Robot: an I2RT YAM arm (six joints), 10 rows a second.
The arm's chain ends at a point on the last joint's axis. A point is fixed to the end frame.
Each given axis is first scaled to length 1.
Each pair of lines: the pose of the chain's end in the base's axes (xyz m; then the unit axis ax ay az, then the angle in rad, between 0 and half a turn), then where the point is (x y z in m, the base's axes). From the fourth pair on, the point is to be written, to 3 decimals.
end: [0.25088 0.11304 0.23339 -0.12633 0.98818 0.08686 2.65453]
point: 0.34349 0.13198 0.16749
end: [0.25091 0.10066 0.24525 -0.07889 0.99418 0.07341 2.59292]
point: 0.34836 0.11028 0.18451
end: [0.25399 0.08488 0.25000 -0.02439 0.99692 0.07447 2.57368]
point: 0.35262 0.08644 0.19043
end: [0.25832 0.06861 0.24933 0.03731 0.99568 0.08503 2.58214]
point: 0.356 0.063 0.188
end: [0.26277 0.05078 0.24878 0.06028 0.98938 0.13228 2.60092]
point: 0.359 0.050 0.186
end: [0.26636 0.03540 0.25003 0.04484 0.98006 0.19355 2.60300]
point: 0.363 0.047 0.189
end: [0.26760 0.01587 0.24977 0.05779 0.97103 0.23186 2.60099]
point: 0.365 0.032 0.190
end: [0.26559 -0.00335 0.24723 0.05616 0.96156 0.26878 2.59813]
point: 0.363 0.018 0.190
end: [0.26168 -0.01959 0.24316 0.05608 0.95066 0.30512 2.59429]
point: 0.360 0.008 0.189
